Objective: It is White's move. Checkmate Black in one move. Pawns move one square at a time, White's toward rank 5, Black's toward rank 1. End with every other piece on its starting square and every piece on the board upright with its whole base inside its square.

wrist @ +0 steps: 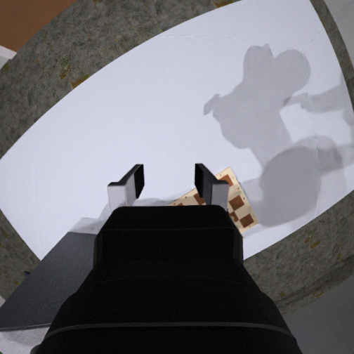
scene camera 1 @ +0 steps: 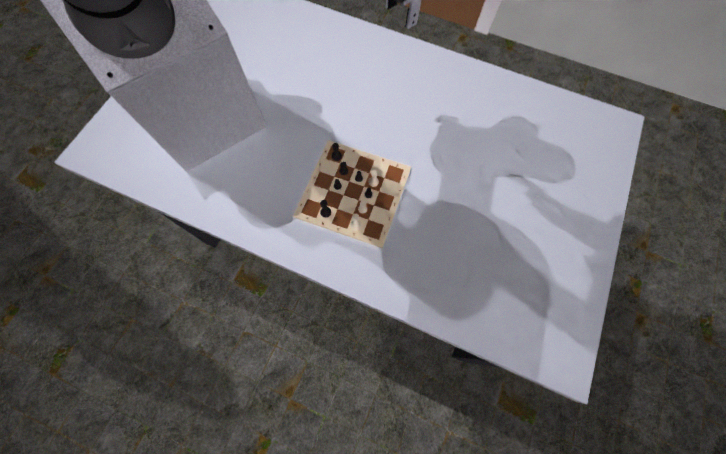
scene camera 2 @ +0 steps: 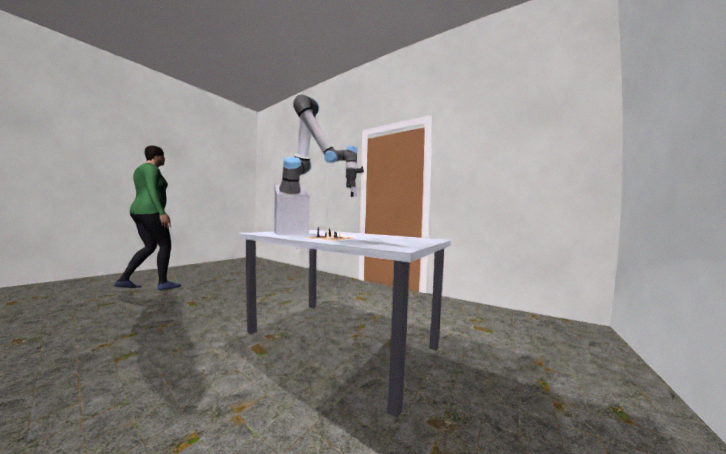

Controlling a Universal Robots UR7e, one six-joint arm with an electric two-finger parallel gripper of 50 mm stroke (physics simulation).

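Places are measured from the arm's base along level axes (x ahead, y left, z up), in centimetres.
Where they show: gripper, fingertip midpoint: [scene camera 1: 401, 15] [scene camera 2: 353, 196]; arm's base, link origin: [scene camera 1: 124, 12] [scene camera 2: 289, 190].
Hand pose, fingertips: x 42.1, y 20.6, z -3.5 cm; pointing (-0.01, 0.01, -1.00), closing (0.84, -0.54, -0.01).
Observation:
Each offset is from my fingertips to the centre of the thing. Level surfaces: height alone.
The chessboard @(dx -0.5, dy -24.0, dz -27.7 cm) [scene camera 1: 342, 230] [scene camera 2: 349, 238] [wrist: 249, 210] lies on the table; part of it shows in the wrist view. In scene camera 1, a tall black piece @(dx -7.8, dy -16.7, dz -24.8 cm) [scene camera 1: 335, 152] stands in the top-left corner square. Smaller black pieces @(dx -4.6, dy -20.0, dz -25.8 cm) [scene camera 1: 343, 168] @(dx -0.5, dy -20.5, dz -25.8 cm) [scene camera 1: 359, 176] @(dx -4.5, dy -24.2, dz -25.8 cm) [scene camera 1: 337, 184] @(dx +3.1, dy -23.7, dz -25.8 cm) [scene camera 1: 368, 192] stand inward, and a taller black piece @(dx -4.6, dy -31.4, dz -24.2 cm) [scene camera 1: 325, 208] stands at the bottom left. White pieces @(dx +3.1, dy -20.2, dz -24.8 cm) [scene camera 1: 374, 178] @(dx +3.1, dy -27.7, dz -25.8 cm) [scene camera 1: 363, 206] @(dx +3.0, dy -32.0, dz -24.2 cm) [scene camera 1: 354, 222] stand upper right, lower right and on the bottom row. All look upright; exact bases are too small to judge. My gripper [scene camera 2: 352, 193] [wrist: 169, 173] is open and empty, high above the table, away from the pieces.
The white table @(dz -28.0 cm) [scene camera 1: 508, 107] [scene camera 2: 396, 243] [wrist: 125, 110] bears the grey robot pedestal [scene camera 1: 187, 101] [scene camera 2: 291, 214], close to the board's left side in scene camera 1. Arm shadows fall across the table. A person in green [scene camera 2: 148, 187] is on the floor to the left, beyond the table.

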